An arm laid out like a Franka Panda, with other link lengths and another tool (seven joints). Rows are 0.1 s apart.
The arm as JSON. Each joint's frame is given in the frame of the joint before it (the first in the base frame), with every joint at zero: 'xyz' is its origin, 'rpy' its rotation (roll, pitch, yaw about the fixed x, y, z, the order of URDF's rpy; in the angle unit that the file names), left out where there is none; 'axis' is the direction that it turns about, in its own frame. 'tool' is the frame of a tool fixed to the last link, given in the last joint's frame.
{
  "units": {
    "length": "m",
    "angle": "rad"
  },
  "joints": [
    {
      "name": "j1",
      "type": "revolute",
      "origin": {
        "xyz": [
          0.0,
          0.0,
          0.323
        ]
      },
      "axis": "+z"
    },
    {
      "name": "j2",
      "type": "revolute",
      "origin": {
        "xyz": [
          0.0,
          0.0,
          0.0
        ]
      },
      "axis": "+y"
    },
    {
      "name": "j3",
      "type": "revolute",
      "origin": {
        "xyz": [
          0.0,
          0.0,
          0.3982
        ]
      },
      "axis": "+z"
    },
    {
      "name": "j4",
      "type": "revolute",
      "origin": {
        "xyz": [
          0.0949,
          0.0,
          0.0
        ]
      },
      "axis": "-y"
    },
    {
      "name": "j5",
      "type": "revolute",
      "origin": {
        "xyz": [
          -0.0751,
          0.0,
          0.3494
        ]
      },
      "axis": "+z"
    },
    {
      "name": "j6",
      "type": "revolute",
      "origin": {
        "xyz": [
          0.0,
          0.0,
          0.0
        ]
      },
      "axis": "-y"
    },
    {
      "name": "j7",
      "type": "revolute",
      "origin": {
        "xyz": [
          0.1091,
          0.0,
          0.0
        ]
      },
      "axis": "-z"
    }
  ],
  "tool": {
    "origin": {
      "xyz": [
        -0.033,
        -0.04,
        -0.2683
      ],
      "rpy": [
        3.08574,
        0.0,
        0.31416
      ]
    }
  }
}
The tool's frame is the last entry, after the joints.
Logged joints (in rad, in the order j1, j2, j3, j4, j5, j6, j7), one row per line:
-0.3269 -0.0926 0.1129 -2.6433 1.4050 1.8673 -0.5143
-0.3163 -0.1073 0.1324 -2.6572 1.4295 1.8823 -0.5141
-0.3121 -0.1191 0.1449 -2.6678 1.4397 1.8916 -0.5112
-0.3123 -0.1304 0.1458 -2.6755 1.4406 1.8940 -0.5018
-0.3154 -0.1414 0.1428 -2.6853 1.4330 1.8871 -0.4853
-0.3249 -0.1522 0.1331 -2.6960 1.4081 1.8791 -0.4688
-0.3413 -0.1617 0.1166 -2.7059 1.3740 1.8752 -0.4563
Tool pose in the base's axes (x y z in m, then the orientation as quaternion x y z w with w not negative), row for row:
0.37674 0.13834 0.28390 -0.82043 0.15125 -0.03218 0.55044
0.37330 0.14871 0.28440 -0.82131 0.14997 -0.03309 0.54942
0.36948 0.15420 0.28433 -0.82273 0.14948 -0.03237 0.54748
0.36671 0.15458 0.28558 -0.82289 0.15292 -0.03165 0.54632
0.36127 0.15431 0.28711 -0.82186 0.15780 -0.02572 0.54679
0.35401 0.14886 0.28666 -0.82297 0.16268 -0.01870 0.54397
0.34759 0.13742 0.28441 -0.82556 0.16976 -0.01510 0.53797
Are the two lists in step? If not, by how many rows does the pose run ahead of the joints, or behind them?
They are in step.
